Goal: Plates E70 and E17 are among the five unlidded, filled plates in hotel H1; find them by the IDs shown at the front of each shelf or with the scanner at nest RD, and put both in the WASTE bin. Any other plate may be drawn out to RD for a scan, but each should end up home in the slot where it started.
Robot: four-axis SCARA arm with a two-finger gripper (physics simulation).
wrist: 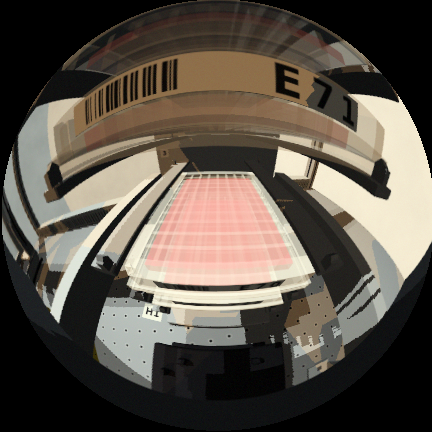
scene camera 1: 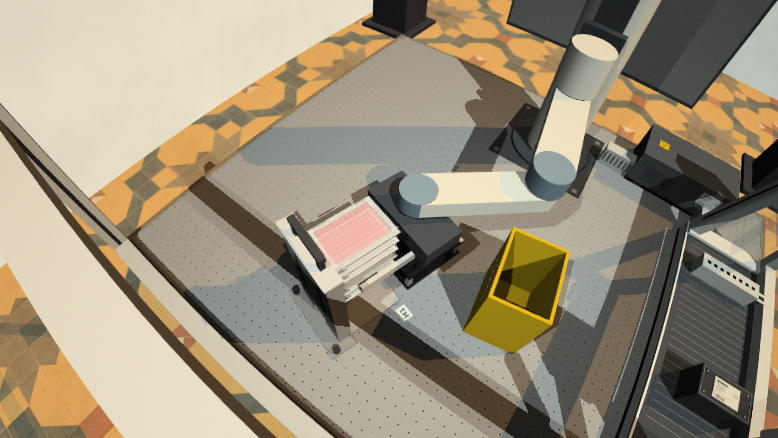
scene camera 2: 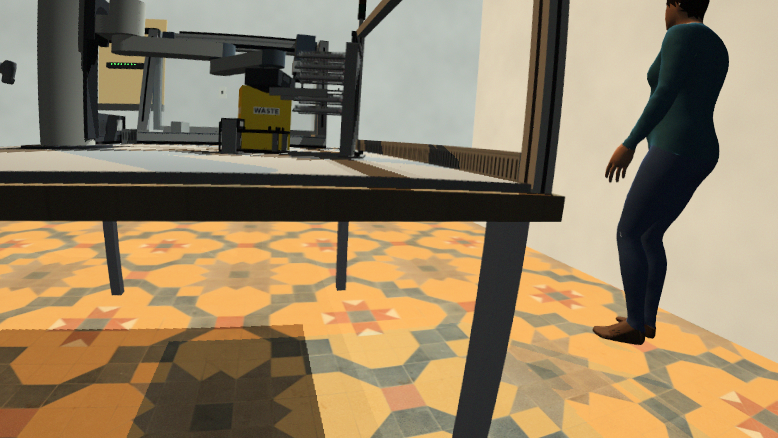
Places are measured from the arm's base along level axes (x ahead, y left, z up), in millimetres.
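Pixels of known places: gripper, fingertip midpoint: (wrist: 217, 180) (scene camera 2: 330, 95).
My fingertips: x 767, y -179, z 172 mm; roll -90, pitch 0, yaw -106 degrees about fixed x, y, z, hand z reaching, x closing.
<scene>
For each thing: its top centre in the pictures, then the offset to it from my fingertips. "pt": a spot on its surface instead.
- unlidded plate with pink wells, top centre: (wrist: 217, 196) (scene camera 2: 321, 96) 22 mm back, 7 mm left, 3 mm down
- plate E71 at its top centre: (wrist: 215, 110) (scene camera 2: 322, 75) 22 mm back, 7 mm left, 53 mm up
- hotel's top plate at its top centre: (scene camera 1: 352, 229) (scene camera 2: 324, 54) 22 mm back, 7 mm left, 109 mm up
- yellow WASTE bin at its top centre: (scene camera 1: 531, 272) (scene camera 2: 265, 89) 179 mm back, 289 mm left, 41 mm up
- Black nest RD at a spot on its surface: (wrist: 220, 372) pt 138 mm back, 39 mm left, 99 mm down
- H1 tag at its top centre: (wrist: 152, 311) (scene camera 1: 404, 312) 49 mm back, 117 mm left, 158 mm down
- dark box at a spot on its surface: (scene camera 1: 680, 168) pt 819 mm back, 541 mm left, 44 mm down
My gripper (scene camera 2: 313, 93) (wrist: 217, 180) is inside hotel H1 (scene camera 1: 340, 321) (scene camera 2: 350, 103) and looks shut on an unlidded plate with pink wells (wrist: 220, 225), one finger along each long side. The plate still lies at its shelf; its ID does not show. Directly above, plate E71 (wrist: 225, 70) shows its barcode label across the wrist view. The hotel's top plate (scene camera 1: 353, 231) is also pink and unlidded. The yellow WASTE bin (scene camera 1: 511, 326) (scene camera 2: 266, 100) stands beside the hotel. Black nest RD (wrist: 220, 372) lies in front of the hotel, largely hidden under the gripper in scene camera 1.
The arm's forearm (scene camera 1: 473, 187) reaches over the table to the hotel. The H1 tag (scene camera 1: 403, 312) (wrist: 152, 312) lies on the perforated table. A dark box (scene camera 1: 680, 168) stands behind the arm base. A person (scene camera 2: 685, 92) stands beyond the table at the right.
</scene>
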